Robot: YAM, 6 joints.
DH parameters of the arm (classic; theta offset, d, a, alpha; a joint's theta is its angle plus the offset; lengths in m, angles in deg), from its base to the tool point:
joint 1: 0 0.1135 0.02 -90
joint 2: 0 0 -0.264 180
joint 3: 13.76 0 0.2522 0
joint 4: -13.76 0 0.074 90
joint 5: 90 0 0 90
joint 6: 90 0.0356 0 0
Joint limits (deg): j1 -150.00..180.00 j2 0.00..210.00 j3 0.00..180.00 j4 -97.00..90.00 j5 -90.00..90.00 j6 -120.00..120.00
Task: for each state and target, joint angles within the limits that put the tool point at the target. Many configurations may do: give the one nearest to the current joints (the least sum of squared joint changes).
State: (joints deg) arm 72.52 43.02 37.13 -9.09 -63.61 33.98
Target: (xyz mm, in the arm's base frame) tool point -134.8 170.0 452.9
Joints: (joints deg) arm 120.04 60.84 68.88 1.65 -62.60 33.98
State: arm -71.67 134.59 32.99 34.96 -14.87 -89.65
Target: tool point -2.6 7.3 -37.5
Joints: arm -68.48 163.44 5.46 23.95 -0.42 -89.65
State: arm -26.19 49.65 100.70 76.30 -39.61 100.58
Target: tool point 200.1 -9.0 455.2
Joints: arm -9.94 63.56 53.73 72.97 -46.12 100.58
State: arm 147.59 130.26 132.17 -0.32 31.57 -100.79
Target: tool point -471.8 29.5 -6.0
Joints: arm 178.60 147.55 93.41 -14.89 30.36 -100.79
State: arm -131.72 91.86 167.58 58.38 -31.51 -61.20
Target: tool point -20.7 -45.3 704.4
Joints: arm -135.61 99.77 165.51 62.10 -30.17 -61.20
